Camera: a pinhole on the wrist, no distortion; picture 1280 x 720 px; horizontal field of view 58.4 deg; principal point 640.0 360.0 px. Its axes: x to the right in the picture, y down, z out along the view. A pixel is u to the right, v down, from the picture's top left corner.
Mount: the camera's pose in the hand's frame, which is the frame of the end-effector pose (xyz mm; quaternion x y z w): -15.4 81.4 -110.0 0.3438 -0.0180 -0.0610 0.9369
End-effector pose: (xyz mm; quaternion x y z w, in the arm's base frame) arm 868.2 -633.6 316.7 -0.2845 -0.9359 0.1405 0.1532
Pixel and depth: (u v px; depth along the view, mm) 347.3 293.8 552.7
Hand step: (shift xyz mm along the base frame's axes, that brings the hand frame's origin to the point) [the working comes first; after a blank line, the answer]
In the camera's frame: -141.3 -32.0 552.7

-85.3 -390.2 -210.5
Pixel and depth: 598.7 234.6 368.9
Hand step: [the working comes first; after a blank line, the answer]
In the camera's frame: -13.3 -40.4 368.9

-95.6 -207.7 -80.9
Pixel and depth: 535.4 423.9 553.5
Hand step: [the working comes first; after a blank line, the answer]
In the camera's frame: -50.6 30.9 553.5

-159.0 -313.5 -240.0
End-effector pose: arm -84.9 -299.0 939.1 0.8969 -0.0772 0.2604 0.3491
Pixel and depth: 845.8 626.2 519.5
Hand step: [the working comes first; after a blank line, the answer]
In the camera's frame: 93.4 120.8 519.5

248.3 -111.7 -300.7
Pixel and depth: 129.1 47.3 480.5
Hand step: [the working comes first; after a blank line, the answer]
In the camera's frame: -214.4 -131.2 480.5

-69.3 95.0 -427.7
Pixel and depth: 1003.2 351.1 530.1
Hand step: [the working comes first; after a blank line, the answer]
In the camera's frame: 168.1 -4.1 530.1

305.2 22.2 -288.5
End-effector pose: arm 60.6 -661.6 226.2 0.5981 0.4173 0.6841 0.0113
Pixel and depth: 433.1 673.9 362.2
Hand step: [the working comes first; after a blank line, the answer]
In the camera's frame: -65.4 99.3 362.2

186.2 122.7 -133.3
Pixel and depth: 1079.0 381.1 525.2
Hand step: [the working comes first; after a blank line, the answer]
In the camera's frame: 201.3 9.7 525.2

70.5 418.0 -61.2
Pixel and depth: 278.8 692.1 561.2
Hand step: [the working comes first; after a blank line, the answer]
In the camera's frame: -177.0 162.8 561.2

348.8 212.1 -280.5
